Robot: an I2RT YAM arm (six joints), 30 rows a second.
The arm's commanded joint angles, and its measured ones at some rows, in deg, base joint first. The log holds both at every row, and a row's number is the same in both.
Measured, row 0:
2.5 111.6 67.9 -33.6 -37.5 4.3
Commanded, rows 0 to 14:
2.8 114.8 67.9 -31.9 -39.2 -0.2
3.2 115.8 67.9 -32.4 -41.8 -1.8
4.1 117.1 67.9 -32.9 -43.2 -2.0
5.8 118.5 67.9 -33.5 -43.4 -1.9
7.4 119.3 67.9 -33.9 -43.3 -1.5
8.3 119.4 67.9 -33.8 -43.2 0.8
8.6 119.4 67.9 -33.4 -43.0 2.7
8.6 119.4 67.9 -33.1 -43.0 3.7
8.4 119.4 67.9 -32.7 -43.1 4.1
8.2 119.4 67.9 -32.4 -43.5 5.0
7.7 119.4 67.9 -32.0 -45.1 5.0
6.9 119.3 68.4 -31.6 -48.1 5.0
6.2 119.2 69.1 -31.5 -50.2 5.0
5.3 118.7 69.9 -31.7 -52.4 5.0
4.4 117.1 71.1 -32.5 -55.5 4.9
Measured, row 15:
6.5 118.1 68.7 -32.0 -50.2 4.9
